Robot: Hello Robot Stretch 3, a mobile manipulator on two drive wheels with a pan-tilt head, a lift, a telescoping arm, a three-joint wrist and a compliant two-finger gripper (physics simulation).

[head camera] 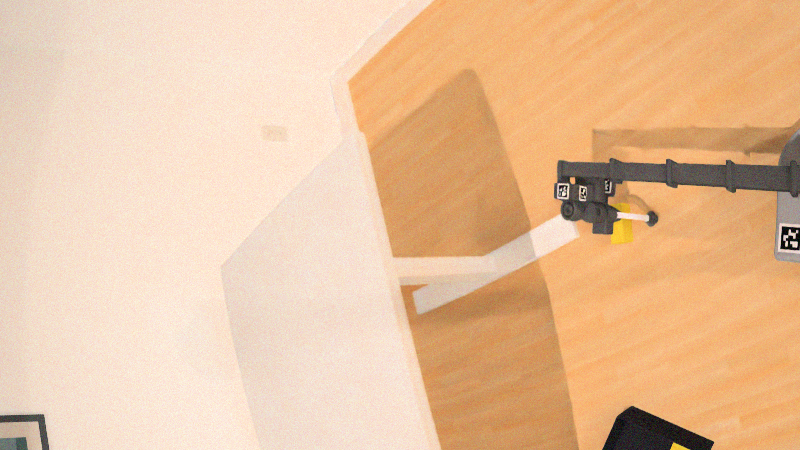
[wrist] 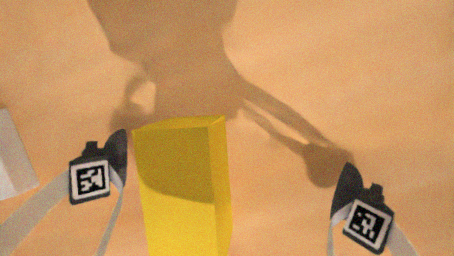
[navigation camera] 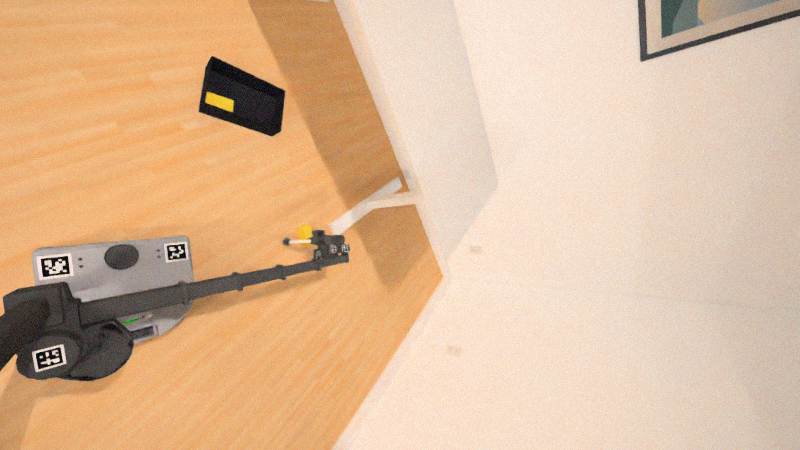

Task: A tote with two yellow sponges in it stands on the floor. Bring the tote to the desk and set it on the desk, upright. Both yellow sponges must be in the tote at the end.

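Places are measured from the robot's base along level axes (x ahead, y left, z up), in millimetres.
Where they show: gripper, between the fingertips: (wrist: pixel 230 165) (navigation camera: pixel 300 239); robot's base, origin of its link: (navigation camera: pixel 122 255).
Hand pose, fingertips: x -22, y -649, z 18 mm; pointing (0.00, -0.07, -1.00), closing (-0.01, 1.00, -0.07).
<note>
Things, the pixels of their top centre, and the offset from my fingertips. "*": a spot on its surface instead. Level surfaces: height alone.
- black tote, centre of its top: (navigation camera: pixel 249 96) dx +638, dy +227, dz +82 mm
- second yellow sponge, centre of its top: (navigation camera: pixel 219 103) dx +600, dy +325, dz +30 mm
- white desk, height of its surface: dz +702 mm
- desk's white foot, a spot on its surface: (wrist: pixel 15 160) * dx +35, dy -196, dz -4 mm
A yellow sponge (head camera: pixel 621 230) (navigation camera: pixel 304 230) (wrist: pixel 177 200) is on the floor, outside the tote. My gripper (head camera: pixel 631 216) (navigation camera: pixel 303 242) (wrist: pixel 230 165) is open above it. In the wrist view the sponge is between the fingers, close to the left fingertip and well apart from the right one. The black tote (head camera: pixel 651 430) (navigation camera: pixel 254 109) stands upright on the floor, partly cut off in the head view. A second yellow sponge (head camera: pixel 678 446) (navigation camera: pixel 219 101) lies in it. The white desk (head camera: pixel 324 313) (navigation camera: pixel 441 100) stands along the wall.
The desk's white foot (head camera: pixel 553 237) (navigation camera: pixel 355 217) (wrist: pixel 15 160) sticks out on the floor close to my gripper. My arm (head camera: pixel 699 174) (navigation camera: pixel 257 278) is extended low from the base (navigation camera: pixel 151 274). A room corner is behind the desk's end.
</note>
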